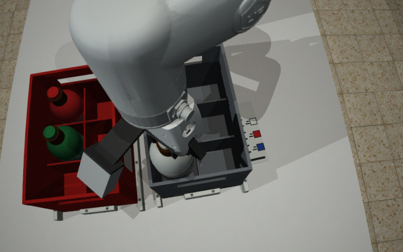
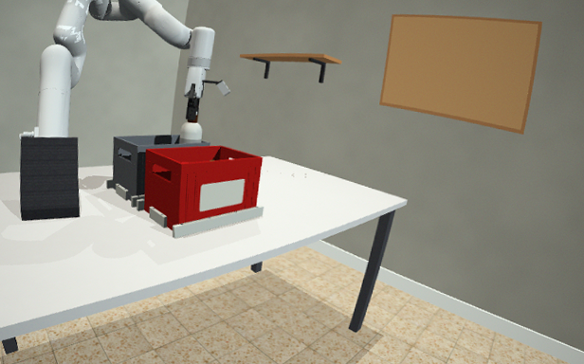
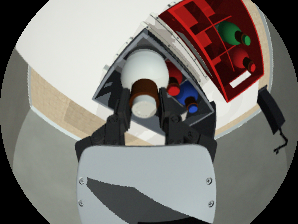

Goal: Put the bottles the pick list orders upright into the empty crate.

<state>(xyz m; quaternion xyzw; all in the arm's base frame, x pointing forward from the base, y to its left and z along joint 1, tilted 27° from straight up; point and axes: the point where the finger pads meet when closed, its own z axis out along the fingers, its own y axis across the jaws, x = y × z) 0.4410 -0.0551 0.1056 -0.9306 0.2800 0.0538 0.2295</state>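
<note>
My gripper is now 7 cm above the white-label bottle. Also, from my hand: grey crate: 18 cm below, 9 cm behind, 2 cm to the left; then blue bottle: 18 cm below, 17 cm behind, 4 cm to the right; then green bottle: 26 cm to the right, 18 cm below, 3 cm behind.
</note>
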